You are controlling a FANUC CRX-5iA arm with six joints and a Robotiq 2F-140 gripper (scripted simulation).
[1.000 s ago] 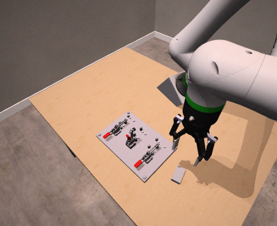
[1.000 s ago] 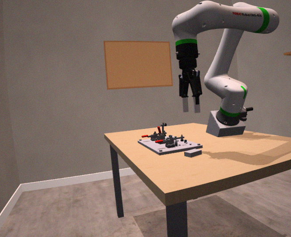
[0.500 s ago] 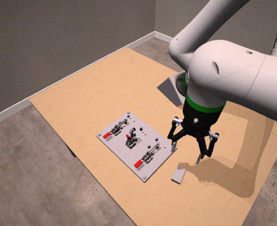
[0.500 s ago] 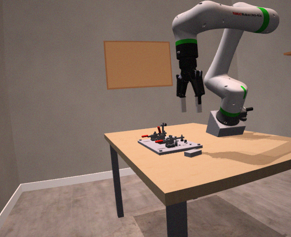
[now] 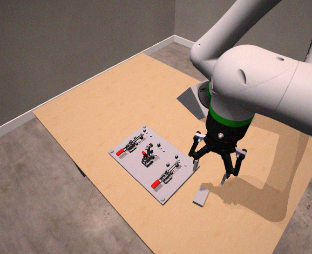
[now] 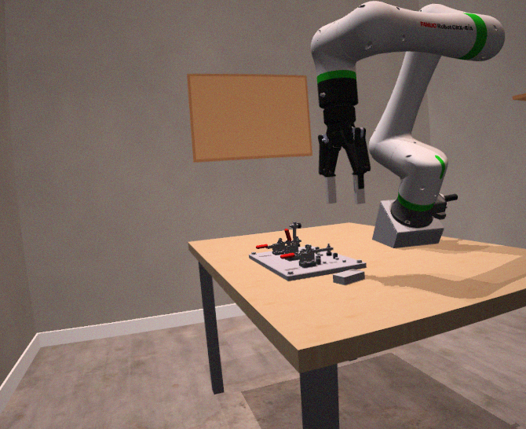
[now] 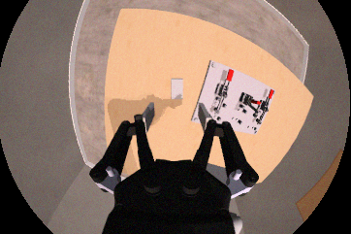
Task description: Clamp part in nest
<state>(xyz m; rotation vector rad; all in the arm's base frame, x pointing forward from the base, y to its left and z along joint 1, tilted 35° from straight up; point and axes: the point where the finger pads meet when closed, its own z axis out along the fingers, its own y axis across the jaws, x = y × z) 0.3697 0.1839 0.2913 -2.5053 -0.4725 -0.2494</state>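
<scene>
The grey part is 20 cm below my hand. The rest, counted from my hand: grey fixture plate (5 cm ahead, 26 cm to the right, 21 cm below); then clamp (6 cm ahead, 14 cm to the right, 17 cm below).
</scene>
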